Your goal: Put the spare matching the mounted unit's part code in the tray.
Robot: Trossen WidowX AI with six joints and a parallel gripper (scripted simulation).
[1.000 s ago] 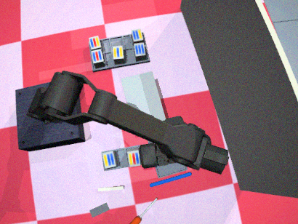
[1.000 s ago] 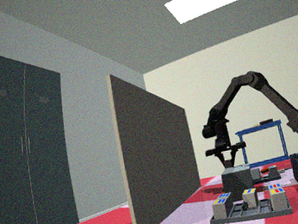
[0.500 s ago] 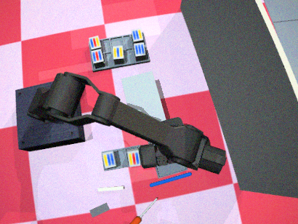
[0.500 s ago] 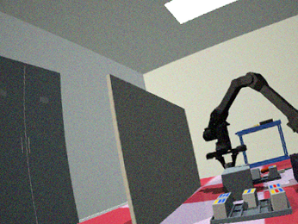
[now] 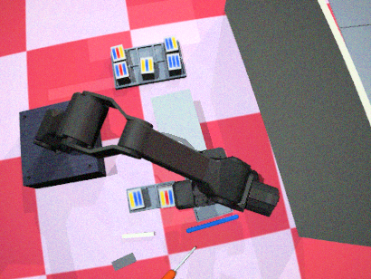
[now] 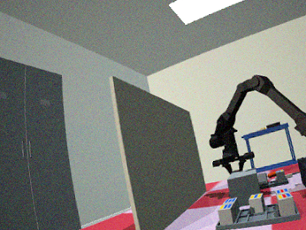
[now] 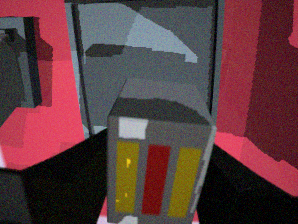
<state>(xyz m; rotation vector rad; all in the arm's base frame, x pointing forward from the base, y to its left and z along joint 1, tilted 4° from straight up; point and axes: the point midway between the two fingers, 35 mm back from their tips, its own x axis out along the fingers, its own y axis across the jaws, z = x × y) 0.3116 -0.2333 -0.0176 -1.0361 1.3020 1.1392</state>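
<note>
Right now the grey tray is 10 mm behind my gripper tip, 10 mm to the left of it and 60 mm below it. Round my gripper tip: tall black panel (210 mm ahead, 170 mm to the left, 160 mm above); then plain grey box (30 mm behind, 190 mm to the left, 10 mm below); then holder (150 mm behind, 40 mm to the left, 50 mm below).
</note>
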